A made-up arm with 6 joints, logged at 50 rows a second.
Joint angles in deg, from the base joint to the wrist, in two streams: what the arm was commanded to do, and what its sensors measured. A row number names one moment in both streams.
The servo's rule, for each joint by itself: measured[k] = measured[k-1] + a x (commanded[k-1-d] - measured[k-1]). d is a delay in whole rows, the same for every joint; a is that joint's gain. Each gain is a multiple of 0.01, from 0.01 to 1. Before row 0 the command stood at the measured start. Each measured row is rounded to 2 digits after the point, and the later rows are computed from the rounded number. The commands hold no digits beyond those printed.
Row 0, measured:
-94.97 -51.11 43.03 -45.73 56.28 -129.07
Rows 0 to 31, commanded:
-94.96 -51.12 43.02 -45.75 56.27 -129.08
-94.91 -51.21 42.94 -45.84 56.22 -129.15
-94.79 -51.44 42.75 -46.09 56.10 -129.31
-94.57 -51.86 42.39 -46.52 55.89 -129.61
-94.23 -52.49 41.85 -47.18 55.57 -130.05
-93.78 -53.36 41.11 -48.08 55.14 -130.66
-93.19 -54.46 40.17 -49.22 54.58 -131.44
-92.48 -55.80 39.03 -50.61 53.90 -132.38
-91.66 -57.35 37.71 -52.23 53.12 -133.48
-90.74 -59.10 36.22 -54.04 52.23 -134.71
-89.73 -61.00 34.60 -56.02 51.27 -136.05
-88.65 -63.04 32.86 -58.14 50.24 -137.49
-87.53 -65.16 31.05 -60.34 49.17 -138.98
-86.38 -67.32 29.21 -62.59 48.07 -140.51
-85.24 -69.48 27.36 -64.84 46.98 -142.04
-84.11 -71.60 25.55 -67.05 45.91 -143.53
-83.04 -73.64 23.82 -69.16 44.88 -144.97
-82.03 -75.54 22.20 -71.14 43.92 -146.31
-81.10 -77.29 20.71 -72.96 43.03 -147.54
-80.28 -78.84 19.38 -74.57 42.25 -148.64
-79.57 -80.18 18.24 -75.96 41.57 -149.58
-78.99 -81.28 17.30 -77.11 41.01 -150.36
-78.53 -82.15 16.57 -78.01 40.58 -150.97
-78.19 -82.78 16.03 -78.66 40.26 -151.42
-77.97 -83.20 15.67 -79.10 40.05 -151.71
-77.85 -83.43 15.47 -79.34 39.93 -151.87
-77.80 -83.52 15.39 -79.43 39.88 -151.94
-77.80 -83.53 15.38 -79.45 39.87 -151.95
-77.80 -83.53 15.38 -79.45 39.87 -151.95
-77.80 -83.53 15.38 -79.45 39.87 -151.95
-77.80 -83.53 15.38 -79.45 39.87 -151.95
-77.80 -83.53 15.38 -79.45 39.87 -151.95
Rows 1 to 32, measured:
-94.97 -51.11 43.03 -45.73 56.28 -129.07
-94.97 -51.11 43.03 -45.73 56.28 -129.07
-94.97 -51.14 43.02 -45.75 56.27 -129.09
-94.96 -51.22 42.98 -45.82 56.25 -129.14
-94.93 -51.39 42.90 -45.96 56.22 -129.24
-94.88 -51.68 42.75 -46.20 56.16 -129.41
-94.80 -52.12 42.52 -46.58 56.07 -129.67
-94.69 -52.73 42.19 -47.11 55.94 -130.04
-94.54 -53.53 41.75 -47.81 55.76 -130.53
-94.34 -54.52 41.18 -48.69 55.52 -131.15
-94.09 -55.71 40.49 -49.76 55.22 -131.90
-93.78 -57.09 39.67 -51.01 54.86 -132.77
-93.42 -58.64 38.72 -52.44 54.44 -133.76
-93.01 -60.34 37.65 -54.02 53.97 -134.86
-92.55 -62.15 36.47 -55.73 53.44 -136.05
-92.04 -64.06 35.19 -57.55 52.86 -137.31
-91.48 -66.02 33.84 -59.45 52.23 -138.62
-90.89 -68.00 32.44 -61.39 51.57 -139.95
-90.27 -69.96 31.01 -63.34 50.88 -141.29
-89.63 -71.87 29.57 -65.26 50.17 -142.60
-88.98 -73.68 28.14 -67.12 49.46 -143.87
-88.32 -75.37 26.75 -68.89 48.75 -145.07
-87.67 -76.91 25.43 -70.53 48.05 -146.18
-87.03 -78.27 24.19 -72.03 47.38 -147.19
-86.41 -79.44 23.05 -73.36 46.74 -148.08
-85.82 -80.42 22.02 -74.51 46.14 -148.84
-85.26 -81.20 21.10 -75.48 45.58 -149.48
-84.74 -81.80 20.30 -76.27 45.07 -150.00
-84.25 -82.25 19.61 -76.91 44.60 -150.41
-83.80 -82.58 19.02 -77.42 44.17 -150.73
-83.38 -82.83 18.51 -77.83 43.78 -150.99
-82.99 -83.01 18.07 -78.15 43.43 -151.19
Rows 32 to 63, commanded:
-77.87 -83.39 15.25 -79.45 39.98 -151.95
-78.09 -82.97 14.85 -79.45 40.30 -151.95
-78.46 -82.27 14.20 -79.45 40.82 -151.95
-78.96 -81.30 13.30 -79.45 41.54 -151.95
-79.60 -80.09 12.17 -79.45 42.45 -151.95
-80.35 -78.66 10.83 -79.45 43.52 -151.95
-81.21 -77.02 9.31 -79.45 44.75 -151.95
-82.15 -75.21 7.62 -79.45 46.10 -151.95
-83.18 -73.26 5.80 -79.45 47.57 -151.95
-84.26 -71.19 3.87 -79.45 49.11 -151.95
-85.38 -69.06 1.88 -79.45 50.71 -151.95
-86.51 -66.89 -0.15 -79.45 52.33 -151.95
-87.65 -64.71 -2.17 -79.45 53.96 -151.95
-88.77 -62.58 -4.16 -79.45 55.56 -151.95
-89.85 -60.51 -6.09 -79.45 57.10 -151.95
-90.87 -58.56 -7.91 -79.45 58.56 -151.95
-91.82 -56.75 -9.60 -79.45 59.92 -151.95
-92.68 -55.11 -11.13 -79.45 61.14 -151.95
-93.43 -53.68 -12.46 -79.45 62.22 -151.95
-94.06 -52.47 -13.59 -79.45 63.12 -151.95
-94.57 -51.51 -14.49 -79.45 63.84 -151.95
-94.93 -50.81 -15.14 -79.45 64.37 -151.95
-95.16 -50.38 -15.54 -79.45 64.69 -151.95
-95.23 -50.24 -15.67 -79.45 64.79 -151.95
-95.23 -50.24 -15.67 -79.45 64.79 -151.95
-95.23 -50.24 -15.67 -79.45 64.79 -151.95
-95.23 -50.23 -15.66 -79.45 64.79 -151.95
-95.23 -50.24 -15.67 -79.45 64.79 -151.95
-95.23 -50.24 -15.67 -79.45 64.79 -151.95
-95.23 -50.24 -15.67 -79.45 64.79 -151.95
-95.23 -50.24 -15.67 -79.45 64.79 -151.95
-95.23 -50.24 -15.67 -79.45 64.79 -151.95
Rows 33 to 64, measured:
-82.63 -83.15 17.69 -78.41 43.11 -151.35
-82.30 -83.21 17.35 -78.62 42.83 -151.48
-82.01 -83.15 17.00 -78.79 42.60 -151.58
-81.76 -82.92 16.61 -78.92 42.44 -151.66
-81.56 -82.50 16.15 -79.03 42.36 -151.72
-81.42 -81.87 15.59 -79.11 42.37 -151.77
-81.35 -81.04 14.92 -79.18 42.47 -151.81
-81.34 -79.99 14.13 -79.23 42.68 -151.84
-81.40 -78.75 13.22 -79.27 42.99 -151.86
-81.52 -77.32 12.18 -79.31 43.40 -151.88
-81.71 -75.73 11.02 -79.34 43.91 -151.89
-81.97 -74.00 9.74 -79.36 44.52 -151.90
-82.29 -72.15 8.36 -79.38 45.22 -151.91
-82.67 -70.22 6.89 -79.39 46.01 -151.92
-83.10 -68.23 5.34 -79.40 46.87 -151.93
-83.57 -66.22 3.74 -79.41 47.79 -151.93
-84.08 -64.23 2.11 -79.42 48.76 -151.93
-84.62 -62.29 0.47 -79.43 49.76 -151.93
-85.18 -60.42 -1.15 -79.43 50.78 -151.93
-85.76 -58.67 -2.73 -79.43 51.81 -151.93
-86.34 -57.06 -4.25 -79.43 52.83 -151.93
-86.92 -55.62 -5.68 -79.43 53.82 -151.93
-87.48 -54.37 -7.00 -79.43 54.77 -151.93
-88.02 -53.33 -8.20 -79.43 55.66 -151.93
-88.52 -52.53 -9.25 -79.43 56.48 -151.93
-88.99 -51.93 -10.15 -79.43 57.23 -151.93
-89.43 -51.49 -10.92 -79.43 57.91 -151.93
-89.84 -51.16 -11.58 -79.43 58.53 -151.93
-90.22 -50.92 -12.15 -79.43 59.09 -151.93
-90.57 -50.74 -12.64 -79.43 59.60 -151.93
-90.90 -50.61 -13.06 -79.43 60.07 -151.93
-91.20 -50.51 -13.43 -79.43 60.49 -151.93

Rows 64 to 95, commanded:
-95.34 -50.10 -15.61 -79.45 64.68 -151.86
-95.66 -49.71 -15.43 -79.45 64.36 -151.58
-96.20 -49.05 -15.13 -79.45 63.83 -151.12
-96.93 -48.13 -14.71 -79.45 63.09 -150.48
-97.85 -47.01 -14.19 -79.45 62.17 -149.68
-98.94 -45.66 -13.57 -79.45 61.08 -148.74
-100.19 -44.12 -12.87 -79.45 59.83 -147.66
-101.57 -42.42 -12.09 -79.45 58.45 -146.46
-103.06 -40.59 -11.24 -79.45 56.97 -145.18
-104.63 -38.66 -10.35 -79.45 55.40 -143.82
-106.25 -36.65 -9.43 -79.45 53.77 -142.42
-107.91 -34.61 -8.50 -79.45 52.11 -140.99
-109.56 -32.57 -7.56 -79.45 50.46 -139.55
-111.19 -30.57 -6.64 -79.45 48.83 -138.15
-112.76 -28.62 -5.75 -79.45 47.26 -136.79
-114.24 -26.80 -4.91 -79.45 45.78 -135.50
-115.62 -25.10 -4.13 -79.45 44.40 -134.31
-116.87 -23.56 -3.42 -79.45 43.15 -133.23
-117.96 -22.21 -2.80 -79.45 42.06 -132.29
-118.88 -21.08 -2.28 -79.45 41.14 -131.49
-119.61 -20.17 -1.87 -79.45 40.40 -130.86
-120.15 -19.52 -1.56 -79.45 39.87 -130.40
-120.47 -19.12 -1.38 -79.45 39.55 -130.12
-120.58 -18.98 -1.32 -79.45 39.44 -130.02
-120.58 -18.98 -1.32 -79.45 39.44 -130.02
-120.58 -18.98 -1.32 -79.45 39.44 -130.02
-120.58 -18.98 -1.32 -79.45 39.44 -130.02
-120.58 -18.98 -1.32 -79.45 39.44 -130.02
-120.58 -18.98 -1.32 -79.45 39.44 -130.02
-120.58 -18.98 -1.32 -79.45 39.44 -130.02
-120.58 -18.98 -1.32 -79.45 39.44 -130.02
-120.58 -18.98 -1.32 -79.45 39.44 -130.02
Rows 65 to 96, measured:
-91.48 -50.44 -13.74 -79.43 60.88 -151.93
-91.75 -50.35 -14.00 -79.43 61.22 -151.92
-92.02 -50.18 -14.20 -79.43 61.50 -151.85
-92.31 -49.89 -14.33 -79.43 61.71 -151.70
-92.63 -49.43 -14.38 -79.43 61.83 -151.44
-93.00 -48.80 -14.35 -79.43 61.86 -151.07
-93.42 -47.98 -14.24 -79.43 61.79 -150.58
-93.89 -46.98 -14.05 -79.43 61.61 -149.97
-94.43 -45.79 -13.78 -79.43 61.33 -149.23
-95.03 -44.44 -13.42 -79.43 60.94 -148.38
-95.70 -42.94 -12.99 -79.43 60.44 -147.42
-96.44 -41.30 -12.49 -79.43 59.84 -146.37
-97.24 -39.56 -11.93 -79.43 59.14 -145.24
-98.10 -37.74 -11.32 -79.43 58.36 -144.05
-99.02 -35.88 -10.66 -79.43 57.50 -142.81
-99.98 -33.99 -9.97 -79.43 56.58 -141.55
-100.98 -32.12 -9.26 -79.43 55.61 -140.28
-102.00 -30.29 -8.54 -79.43 54.60 -139.03
-103.04 -28.54 -7.82 -79.43 53.57 -137.81
-104.08 -26.89 -7.12 -79.43 52.53 -136.65
-105.12 -25.38 -6.44 -79.43 51.50 -135.57
-106.13 -24.03 -5.80 -79.43 50.50 -134.58
-107.11 -22.86 -5.21 -79.43 49.54 -133.70
-108.05 -21.89 -4.67 -79.43 48.64 -132.95
-108.93 -21.13 -4.20 -79.43 47.81 -132.33
-109.75 -20.57 -3.80 -79.43 47.06 -131.84
-110.51 -20.16 -3.45 -79.43 46.37 -131.46
-111.21 -19.85 -3.15 -79.43 45.75 -131.16
-111.87 -19.62 -2.89 -79.43 45.18 -130.92
-112.48 -19.45 -2.67 -79.43 44.66 -130.73
-113.05 -19.33 -2.48 -79.43 44.19 -130.58
-113.58 -19.24 -2.32 -79.43 43.76 -130.46

